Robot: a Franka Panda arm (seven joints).
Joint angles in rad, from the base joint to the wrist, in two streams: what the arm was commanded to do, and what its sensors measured. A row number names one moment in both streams.
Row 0, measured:
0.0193 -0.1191 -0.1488 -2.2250 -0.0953 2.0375 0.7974
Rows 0 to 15, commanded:
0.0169 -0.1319 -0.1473 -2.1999 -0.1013 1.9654 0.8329
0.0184 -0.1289 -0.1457 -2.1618 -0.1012 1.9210 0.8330
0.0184 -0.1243 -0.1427 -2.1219 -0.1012 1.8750 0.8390
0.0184 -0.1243 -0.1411 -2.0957 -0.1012 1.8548 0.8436
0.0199 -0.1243 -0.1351 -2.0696 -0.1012 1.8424 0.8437
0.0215 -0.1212 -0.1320 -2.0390 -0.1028 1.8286 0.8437
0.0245 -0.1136 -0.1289 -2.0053 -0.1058 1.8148 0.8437
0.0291 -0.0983 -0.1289 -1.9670 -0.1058 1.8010 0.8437
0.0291 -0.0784 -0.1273 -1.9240 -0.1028 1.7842 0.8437
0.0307 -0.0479 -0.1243 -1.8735 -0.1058 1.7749 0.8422
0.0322 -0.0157 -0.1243 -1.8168 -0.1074 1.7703 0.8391
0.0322 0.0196 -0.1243 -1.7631 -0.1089 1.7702 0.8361
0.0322 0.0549 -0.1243 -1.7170 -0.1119 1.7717 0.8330
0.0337 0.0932 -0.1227 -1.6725 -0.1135 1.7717 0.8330
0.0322 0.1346 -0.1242 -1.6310 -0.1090 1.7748 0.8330
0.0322 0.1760 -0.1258 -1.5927 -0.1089 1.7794 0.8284
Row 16, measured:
0.0360 0.0219 -0.1337 -1.7636 -0.0952 1.8132 0.8214
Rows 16 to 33, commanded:
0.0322 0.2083 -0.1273 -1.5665 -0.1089 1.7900 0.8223
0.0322 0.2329 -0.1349 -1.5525 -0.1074 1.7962 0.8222
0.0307 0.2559 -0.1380 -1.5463 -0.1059 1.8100 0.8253
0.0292 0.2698 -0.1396 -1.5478 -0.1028 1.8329 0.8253
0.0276 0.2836 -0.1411 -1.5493 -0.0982 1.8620 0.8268
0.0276 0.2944 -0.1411 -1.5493 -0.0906 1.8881 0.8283
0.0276 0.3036 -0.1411 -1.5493 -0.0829 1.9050 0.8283
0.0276 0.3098 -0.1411 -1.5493 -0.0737 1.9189 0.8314
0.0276 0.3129 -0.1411 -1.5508 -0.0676 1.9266 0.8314
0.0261 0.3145 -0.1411 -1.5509 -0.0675 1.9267 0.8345
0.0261 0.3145 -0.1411 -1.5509 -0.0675 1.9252 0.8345
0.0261 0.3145 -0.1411 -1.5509 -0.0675 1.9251 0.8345
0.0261 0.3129 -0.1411 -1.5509 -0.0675 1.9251 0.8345
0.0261 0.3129 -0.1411 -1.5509 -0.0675 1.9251 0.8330
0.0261 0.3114 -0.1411 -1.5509 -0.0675 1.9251 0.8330
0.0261 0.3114 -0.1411 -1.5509 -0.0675 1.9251 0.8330
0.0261 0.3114 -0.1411 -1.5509 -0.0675 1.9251 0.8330
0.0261 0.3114 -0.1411 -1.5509 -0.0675 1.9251 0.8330
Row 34, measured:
0.0280 0.3126 -0.1405 -1.5615 -0.0796 1.9266 0.8218
